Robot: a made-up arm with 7 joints. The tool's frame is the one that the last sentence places.
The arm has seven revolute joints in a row. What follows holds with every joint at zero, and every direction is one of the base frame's. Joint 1 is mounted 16.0 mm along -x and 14.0 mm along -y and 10.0 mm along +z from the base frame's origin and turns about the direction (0.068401, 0.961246, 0.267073). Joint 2 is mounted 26.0 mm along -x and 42.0 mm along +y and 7.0 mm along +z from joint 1 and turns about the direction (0.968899, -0.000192, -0.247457). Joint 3 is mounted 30.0 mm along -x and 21.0 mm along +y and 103.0 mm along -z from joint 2 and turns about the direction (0.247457, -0.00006, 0.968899). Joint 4 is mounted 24.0 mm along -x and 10.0 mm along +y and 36.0 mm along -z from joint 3 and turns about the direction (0.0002, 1, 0.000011). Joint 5 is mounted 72.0 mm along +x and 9.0 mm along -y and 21.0 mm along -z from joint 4 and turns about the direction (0.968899, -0.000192, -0.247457). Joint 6 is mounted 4.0 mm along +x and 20.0 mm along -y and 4.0 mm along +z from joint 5 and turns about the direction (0.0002, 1, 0.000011). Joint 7 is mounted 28.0 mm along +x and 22.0 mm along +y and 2.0 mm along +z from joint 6 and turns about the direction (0.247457, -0.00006, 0.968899). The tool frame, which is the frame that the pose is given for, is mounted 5.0 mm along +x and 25.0 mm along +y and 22.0 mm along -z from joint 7; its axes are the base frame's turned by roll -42.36, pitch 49.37 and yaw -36.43 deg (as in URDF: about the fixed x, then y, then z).
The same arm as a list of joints. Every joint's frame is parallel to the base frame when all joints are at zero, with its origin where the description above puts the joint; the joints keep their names.
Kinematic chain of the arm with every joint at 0, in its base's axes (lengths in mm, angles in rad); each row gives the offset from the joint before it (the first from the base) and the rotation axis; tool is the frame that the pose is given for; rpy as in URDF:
joint 1: xyz -16 -14 10 axis 0.068403 0.961235 0.26711
joint 2: xyz -26 42 7 axis 0.968889 -0.0002 -0.247497
joint 3: xyz -30 21 -103 axis 0.247497 -0.0001 0.968889
joint 4: xyz -24 10 -36 axis 0.0002 1 0
joint 5: xyz 72 -9 -21 axis 0.968889 -0.0002 -0.247497
joint 6: xyz 4 -20 4 axis 0.0002 1 0
joint 7: xyz 28 22 2 axis 0.247497 -0.0001 0.968889
tool: xyz 5 25 -22 rpy -0.7393 0.8617 -0.6358

